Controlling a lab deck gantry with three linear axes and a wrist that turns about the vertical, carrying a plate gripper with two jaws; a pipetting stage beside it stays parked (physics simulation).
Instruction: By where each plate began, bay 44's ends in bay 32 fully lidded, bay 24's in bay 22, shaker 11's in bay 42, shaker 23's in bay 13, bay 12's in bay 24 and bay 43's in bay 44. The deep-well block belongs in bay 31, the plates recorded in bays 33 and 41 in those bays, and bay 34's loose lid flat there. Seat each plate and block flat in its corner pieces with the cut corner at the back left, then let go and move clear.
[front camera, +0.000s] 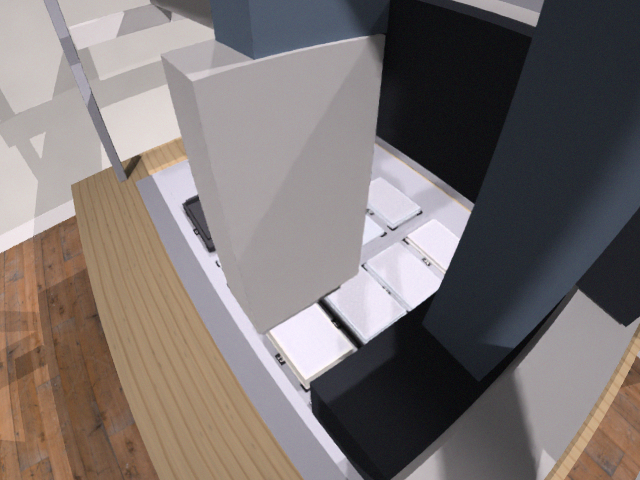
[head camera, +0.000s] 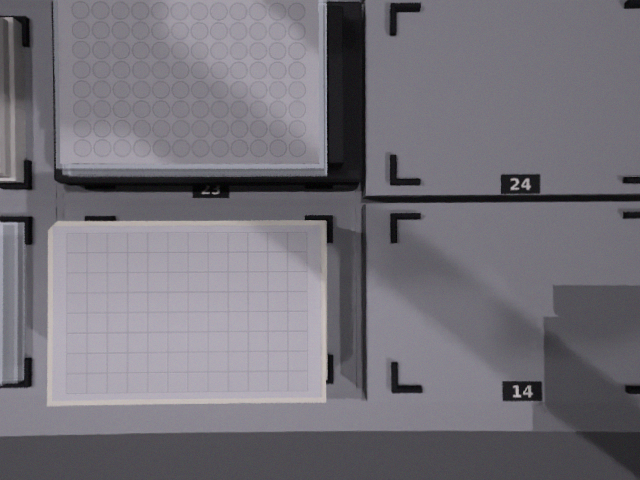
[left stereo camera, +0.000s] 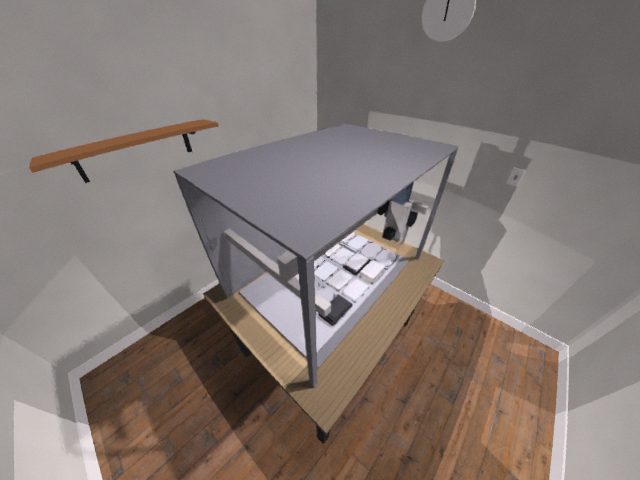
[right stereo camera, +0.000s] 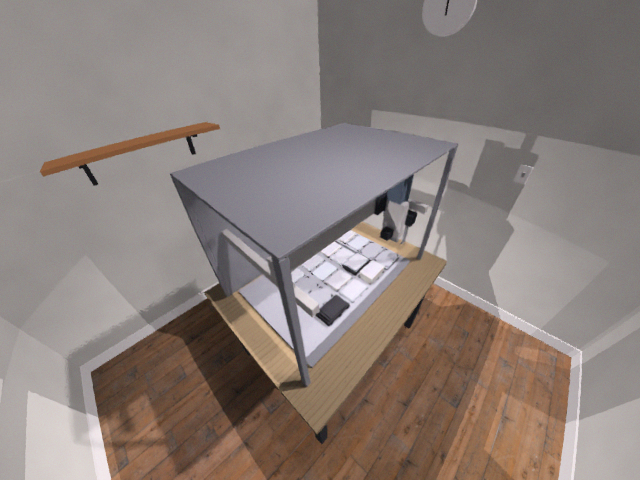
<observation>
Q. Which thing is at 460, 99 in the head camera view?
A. A bay 24.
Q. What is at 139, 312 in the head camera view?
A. A deep-well block.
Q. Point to the gripper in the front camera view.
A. At 399, 420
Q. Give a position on a plate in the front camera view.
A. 362, 303
</observation>
